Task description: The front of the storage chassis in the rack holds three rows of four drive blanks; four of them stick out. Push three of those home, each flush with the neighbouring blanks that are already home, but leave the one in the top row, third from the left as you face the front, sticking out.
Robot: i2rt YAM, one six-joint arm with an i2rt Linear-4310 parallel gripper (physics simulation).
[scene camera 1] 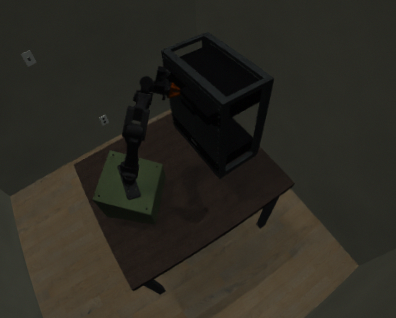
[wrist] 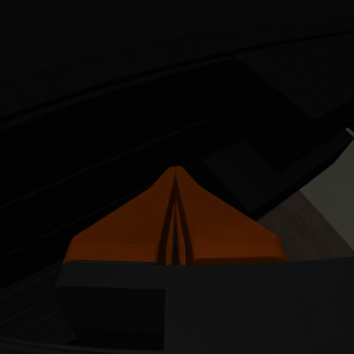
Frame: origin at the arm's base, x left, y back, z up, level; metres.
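Seen in the pictures: arm's base at its link origin: [scene camera 1: 128,181].
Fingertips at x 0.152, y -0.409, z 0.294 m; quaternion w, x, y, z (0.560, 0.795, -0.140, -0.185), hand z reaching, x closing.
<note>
Offsets run from my fingertips to a thing's top centre. "spot": to the spot under its first point. Level surfaces: height alone.
The storage chassis @[spot: dx -0.175, dy -0.004, dz +0.057 m] [scene camera 1: 200,107] is a very dark unit in the rack @[spot: dx -0.236, dy -0.200, dz +0.124 m] [scene camera 1: 248,90]. Dark ledge-like shapes stand out along its front, but single drive blanks, their rows and how far each sticks out are too dark to tell in the scene view. In the wrist view, dark blocky shapes stand out at the upper right and right; I cannot tell which are blanks. My gripper [scene camera 1: 176,90] [wrist: 175,177] is shut and empty, its orange fingertips together. It is at the upper left part of the rack's front, close to the dark front; contact cannot be told.
The rack stands on a dark brown table @[dz -0.478 m] [scene camera 1: 170,240]. The arm's base is on a green box [scene camera 1: 112,192] at the table's left side. The rack's front right post @[spot: dx -0.260, dy -0.078, dz -0.201 m] [scene camera 1: 223,150] rises right of the gripper. A grey wall is behind the rack.
</note>
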